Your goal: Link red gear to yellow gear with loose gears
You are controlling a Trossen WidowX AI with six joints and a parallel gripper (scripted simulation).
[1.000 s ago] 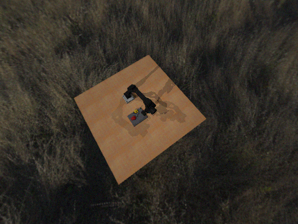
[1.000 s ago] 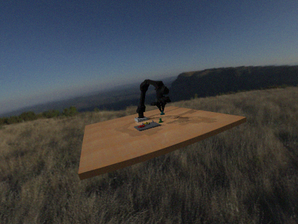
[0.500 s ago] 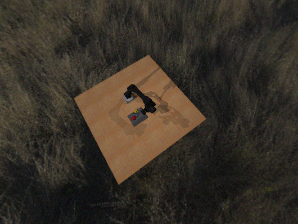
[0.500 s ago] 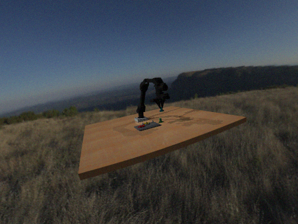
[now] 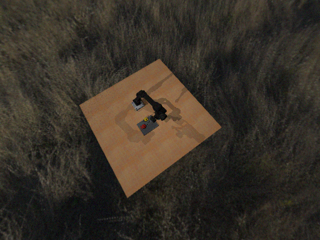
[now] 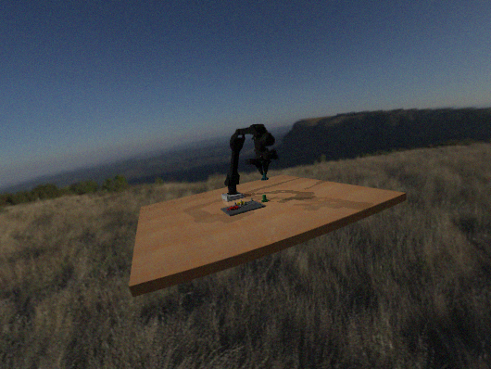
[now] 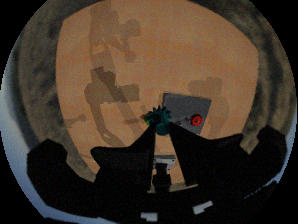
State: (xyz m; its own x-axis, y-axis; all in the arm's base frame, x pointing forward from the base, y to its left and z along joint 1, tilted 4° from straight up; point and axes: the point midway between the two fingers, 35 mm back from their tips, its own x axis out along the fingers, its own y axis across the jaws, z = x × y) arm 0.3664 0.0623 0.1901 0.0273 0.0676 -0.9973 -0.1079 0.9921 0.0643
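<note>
Right now the red gear is 7 cm behind my gripper tip, 18 cm to the right of it and 15 cm below it. From my gripper tip the other things lie so: green gear: 7 cm behind, 1 cm to the left, 15 cm below; yellow gear: 13 cm behind, 11 cm to the right, 15 cm below; teal gear: 1 cm below.
</note>
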